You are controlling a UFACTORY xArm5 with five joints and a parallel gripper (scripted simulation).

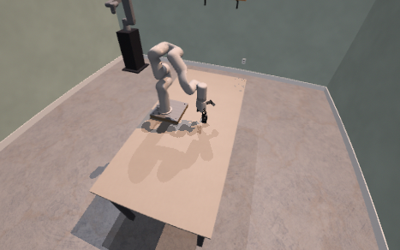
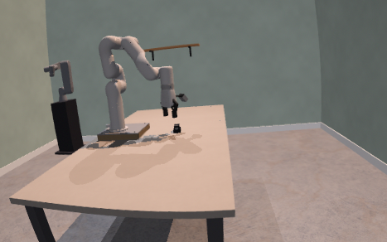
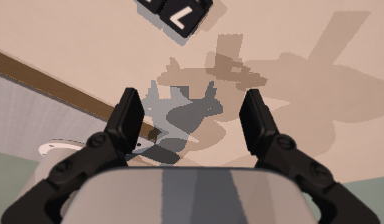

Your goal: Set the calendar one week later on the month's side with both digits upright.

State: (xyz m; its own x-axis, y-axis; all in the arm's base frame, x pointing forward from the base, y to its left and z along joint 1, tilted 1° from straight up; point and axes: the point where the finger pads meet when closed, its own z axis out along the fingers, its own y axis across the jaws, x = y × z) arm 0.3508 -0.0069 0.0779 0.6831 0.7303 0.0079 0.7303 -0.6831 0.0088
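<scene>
Right now my hand is 20 mm short of the black cube, 40 mm to the right of it and 90 mm above it. Round my hand: black calendar tray: 20 mm ahead, 50 mm to the left, 100 mm below.
</scene>
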